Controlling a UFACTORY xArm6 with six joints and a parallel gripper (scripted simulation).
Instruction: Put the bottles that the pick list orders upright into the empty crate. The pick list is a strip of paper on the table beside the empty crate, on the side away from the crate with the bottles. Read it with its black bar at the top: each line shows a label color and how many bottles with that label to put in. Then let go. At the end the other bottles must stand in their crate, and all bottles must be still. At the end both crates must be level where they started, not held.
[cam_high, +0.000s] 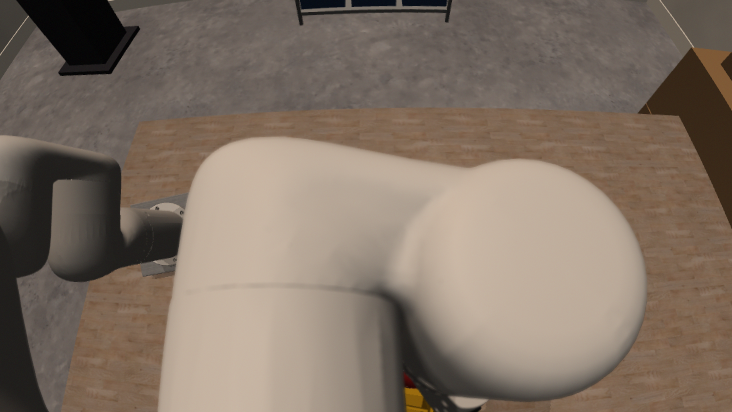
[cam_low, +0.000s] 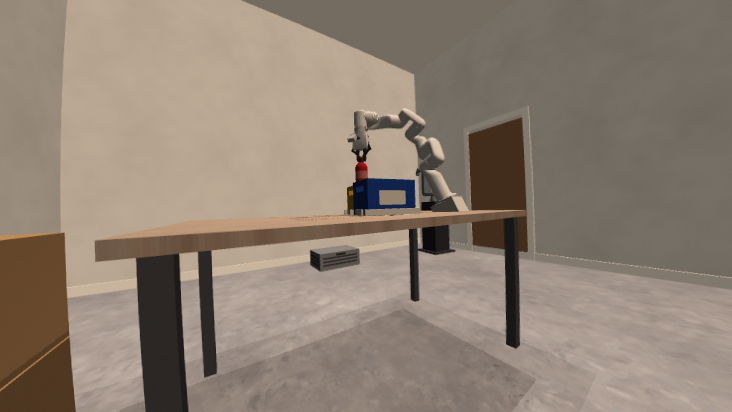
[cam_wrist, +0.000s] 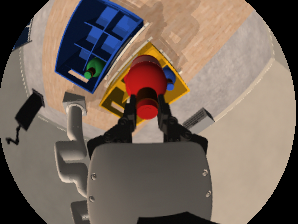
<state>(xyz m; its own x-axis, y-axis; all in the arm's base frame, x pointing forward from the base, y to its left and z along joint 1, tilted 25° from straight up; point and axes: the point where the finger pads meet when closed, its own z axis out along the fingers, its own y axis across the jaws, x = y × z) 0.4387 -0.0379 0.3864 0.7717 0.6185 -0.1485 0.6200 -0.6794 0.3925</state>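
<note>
The red bottle lies 7 cm below my hand. Also, from my hand: yellow crate: 9 cm behind, 5 cm to the right, 25 cm below; green-capped bottle: 12 cm behind, 14 cm to the left, 25 cm below; blue bottle: 10 cm to the right, 25 cm below.
</note>
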